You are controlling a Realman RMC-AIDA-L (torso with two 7-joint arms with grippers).
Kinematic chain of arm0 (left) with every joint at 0, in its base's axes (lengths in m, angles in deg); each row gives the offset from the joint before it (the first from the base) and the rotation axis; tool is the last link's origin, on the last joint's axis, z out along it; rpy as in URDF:
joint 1: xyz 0 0 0.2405 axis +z
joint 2: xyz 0 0 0 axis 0.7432 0.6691 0
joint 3: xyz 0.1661 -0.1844 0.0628 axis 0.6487 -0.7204 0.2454
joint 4: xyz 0 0 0 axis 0.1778 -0.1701 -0.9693
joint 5: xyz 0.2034 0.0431 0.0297 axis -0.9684 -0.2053 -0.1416
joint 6: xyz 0 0 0 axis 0.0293 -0.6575 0.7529
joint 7: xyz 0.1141 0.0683 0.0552 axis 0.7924 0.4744 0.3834
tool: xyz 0 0 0 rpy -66.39 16.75 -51.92
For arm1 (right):
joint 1: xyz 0 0 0.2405 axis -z
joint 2: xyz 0 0 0 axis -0.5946 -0.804 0
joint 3: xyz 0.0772 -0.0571 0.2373 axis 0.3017 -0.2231 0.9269
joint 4: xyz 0 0 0 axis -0.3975 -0.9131 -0.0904
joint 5: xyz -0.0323 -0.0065 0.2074 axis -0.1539 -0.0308 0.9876
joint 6: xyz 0 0 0 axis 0.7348 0.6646 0.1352
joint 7: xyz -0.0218 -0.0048 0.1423 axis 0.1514 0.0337 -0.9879
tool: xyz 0 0 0 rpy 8.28 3.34 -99.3
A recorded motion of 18 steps. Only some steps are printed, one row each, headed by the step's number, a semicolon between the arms.
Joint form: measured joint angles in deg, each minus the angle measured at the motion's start. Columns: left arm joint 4, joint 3, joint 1, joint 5, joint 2, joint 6, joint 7; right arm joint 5, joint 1, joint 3, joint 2, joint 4, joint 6, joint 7.
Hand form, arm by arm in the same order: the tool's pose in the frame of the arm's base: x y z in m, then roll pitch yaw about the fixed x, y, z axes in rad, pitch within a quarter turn. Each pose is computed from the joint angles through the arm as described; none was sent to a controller.
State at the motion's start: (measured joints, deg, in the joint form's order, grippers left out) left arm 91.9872 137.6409 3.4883 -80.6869 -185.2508 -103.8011 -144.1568; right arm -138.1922 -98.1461 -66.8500 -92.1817 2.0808 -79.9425 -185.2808
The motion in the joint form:
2: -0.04 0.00 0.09 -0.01 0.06 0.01 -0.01; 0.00 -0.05 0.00 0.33 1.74 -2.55 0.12
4: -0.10 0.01 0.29 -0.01 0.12 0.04 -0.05; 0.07 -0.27 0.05 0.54 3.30 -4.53 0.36
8: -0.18 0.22 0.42 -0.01 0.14 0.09 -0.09; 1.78 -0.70 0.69 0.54 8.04 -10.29 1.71
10: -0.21 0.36 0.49 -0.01 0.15 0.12 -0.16; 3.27 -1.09 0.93 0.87 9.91 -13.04 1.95
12: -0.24 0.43 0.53 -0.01 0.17 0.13 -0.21; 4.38 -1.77 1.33 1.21 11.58 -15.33 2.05
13: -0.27 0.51 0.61 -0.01 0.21 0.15 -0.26; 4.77 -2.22 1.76 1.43 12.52 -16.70 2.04
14: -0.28 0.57 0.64 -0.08 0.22 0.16 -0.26; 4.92 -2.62 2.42 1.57 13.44 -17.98 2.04
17: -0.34 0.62 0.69 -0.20 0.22 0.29 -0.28; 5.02 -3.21 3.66 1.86 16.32 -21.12 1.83
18: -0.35 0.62 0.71 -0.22 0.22 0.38 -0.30; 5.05 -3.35 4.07 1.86 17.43 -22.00 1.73
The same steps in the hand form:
2: -0.2563 0.3958 0.0278 -3.1002 -0.2231 1.6166; 0.1918 0.4262 0.0027 -2.7166 -0.3074 -0.8325
4: -0.2580 0.3949 0.0281 -3.0996 -0.2236 1.6213; 0.1861 0.4268 0.0081 -2.7239 -0.3144 -0.8203
8: -0.2592 0.3941 0.0277 -3.0971 -0.2215 1.6235; 0.1663 0.4250 0.0182 -2.7800 -0.3157 -0.7663
10: -0.2598 0.3937 0.0275 -3.0954 -0.2202 1.6251; 0.1558 0.4243 0.0240 -2.8110 -0.3089 -0.7441
12: -0.2602 0.3934 0.0274 -3.0946 -0.2196 1.6265; 0.1445 0.4247 0.0300 -2.8333 -0.3004 -0.7210
13: -0.2610 0.3930 0.0275 -3.0934 -0.2192 1.6284; 0.1383 0.4250 0.0341 -2.8437 -0.2959 -0.7104
14: -0.2614 0.3928 0.0275 -3.0913 -0.2183 1.6283; 0.1330 0.4250 0.0381 -2.8524 -0.2903 -0.7025
17: -0.2623 0.3926 0.0273 -3.0883 -0.2186 1.6295; 0.1220 0.4244 0.0490 -2.8616 -0.2804 -0.6868
18: -0.2626 0.3926 0.0273 -3.0875 -0.2199 1.6302; 0.1183 0.4243 0.0523 -2.8624 -0.2745 -0.6807

